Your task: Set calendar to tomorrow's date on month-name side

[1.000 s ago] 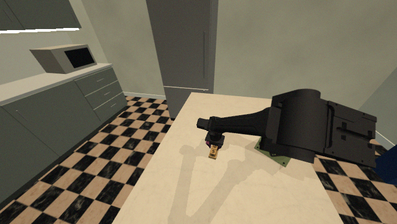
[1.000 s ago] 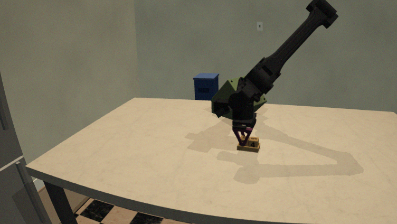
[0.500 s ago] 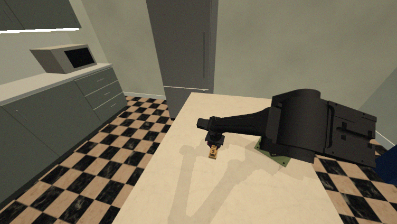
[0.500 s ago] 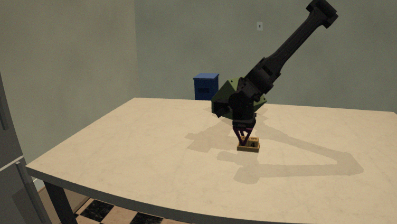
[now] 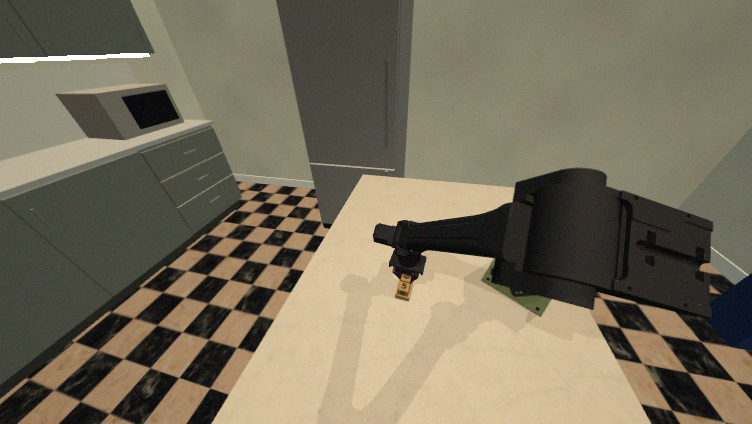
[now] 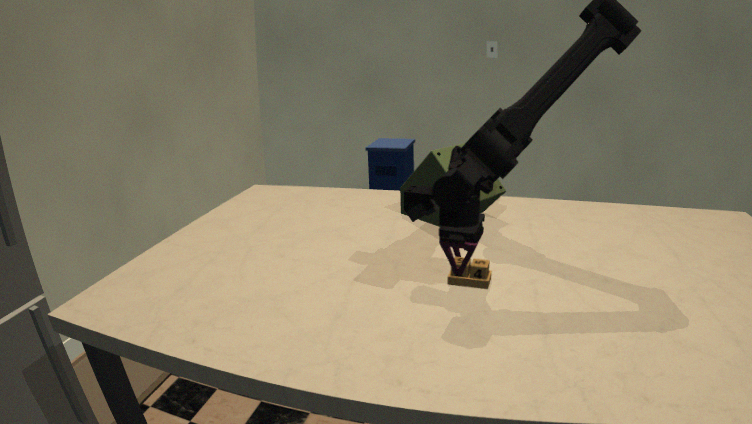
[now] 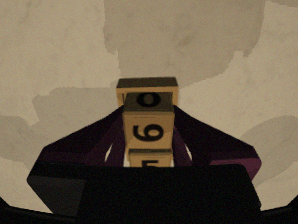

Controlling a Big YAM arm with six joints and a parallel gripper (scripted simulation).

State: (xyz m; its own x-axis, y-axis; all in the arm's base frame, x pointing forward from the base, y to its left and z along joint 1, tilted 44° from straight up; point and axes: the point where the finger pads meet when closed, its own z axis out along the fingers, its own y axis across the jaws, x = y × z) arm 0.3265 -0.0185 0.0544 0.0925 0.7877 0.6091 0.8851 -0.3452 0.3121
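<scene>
Right now my hand is 20 mm to the right of the wooden tray and 20 mm above it. Also, from my hand: cube right at my hand.
</scene>
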